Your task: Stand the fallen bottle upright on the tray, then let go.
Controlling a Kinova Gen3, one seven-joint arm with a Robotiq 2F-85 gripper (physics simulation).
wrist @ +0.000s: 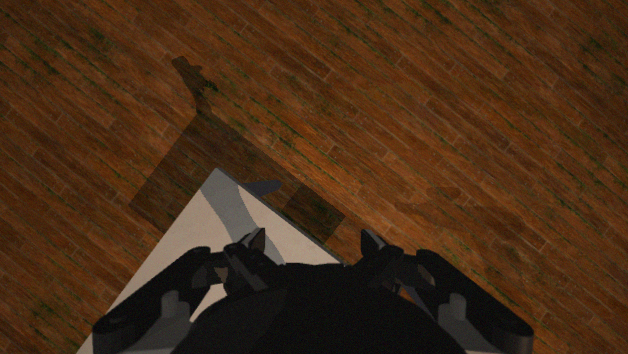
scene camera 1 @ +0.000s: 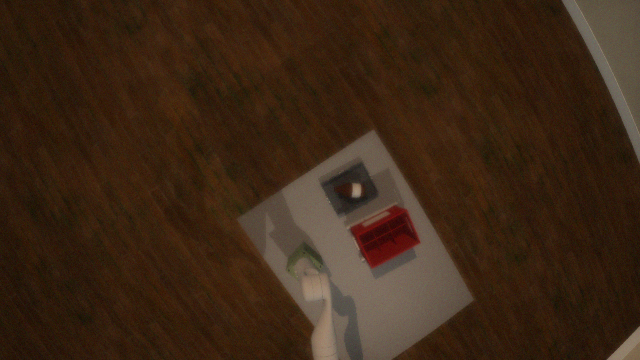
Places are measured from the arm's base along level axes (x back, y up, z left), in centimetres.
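Where they show: gripper, between the fingertips: [wrist: 313, 239]; arm's base, origin of its link: [scene camera 1: 304, 267].
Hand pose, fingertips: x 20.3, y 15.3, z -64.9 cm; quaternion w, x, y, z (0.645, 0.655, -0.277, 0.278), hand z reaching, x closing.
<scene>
Things, the pixels of their top centre, and the offset from my fingertips. "*": a spot on its surface instead. Level surfaces: height alone.
- brown bottle, centre of its top: [scene camera 1: 350, 190] dx -57.3, dy -21.7, dz +87.4 cm
- dark grey tray, a spot on its surface: [scene camera 1: 361, 172] * dx -68.1, dy -29.0, dz +92.3 cm
- red crate, centre of its top: [scene camera 1: 389, 239] dx -62.8, dy -12.1, dz +59.1 cm
- pale table, height of its surface: dy -29.6 cm
- table corner, a spot on its surface: [wrist: 185, 230] * dx -29.9, dy -29.6, dz -17.6 cm
The brown bottle [scene camera 1: 345, 190] with a white label lies on its side on the dark grey tray [scene camera 1: 361, 172], in scene camera 1. Neither bottle nor tray shows in the wrist view. My gripper [wrist: 313, 239] is open and empty in the wrist view, with its two fingertips wide apart. It points down past a corner of the pale table towards the floor, away from the tray. In scene camera 1 the arm [scene camera 1: 325, 335] runs off the bottom edge, and I cannot see the gripper there.
A red crate [scene camera 1: 412, 235] with compartments stands right beside the tray on the pale table [scene camera 1: 415, 300]. A green angular piece [scene camera 1: 311, 254] is at the table's left side, by the arm. The wrist view shows the table corner [wrist: 185, 230] and wooden floor [wrist: 400, 100] with shadows.
</scene>
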